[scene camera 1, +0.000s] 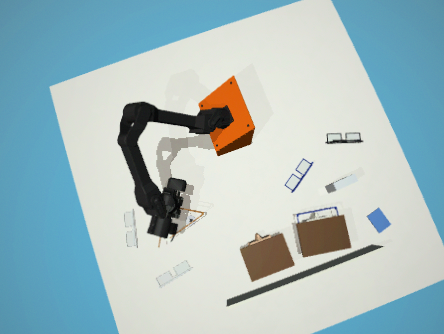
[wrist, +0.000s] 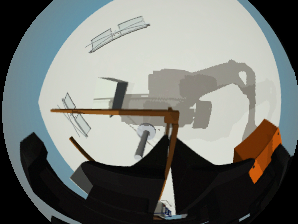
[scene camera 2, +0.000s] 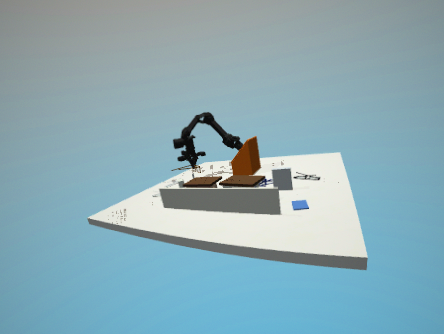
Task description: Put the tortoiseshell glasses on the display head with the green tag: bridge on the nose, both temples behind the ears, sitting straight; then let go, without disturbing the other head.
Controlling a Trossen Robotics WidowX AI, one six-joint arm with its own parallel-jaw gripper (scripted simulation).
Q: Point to a glasses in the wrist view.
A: At 171,116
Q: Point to a display head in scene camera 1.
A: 326,234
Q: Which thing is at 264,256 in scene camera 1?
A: A display head.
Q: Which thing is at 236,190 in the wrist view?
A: My gripper.
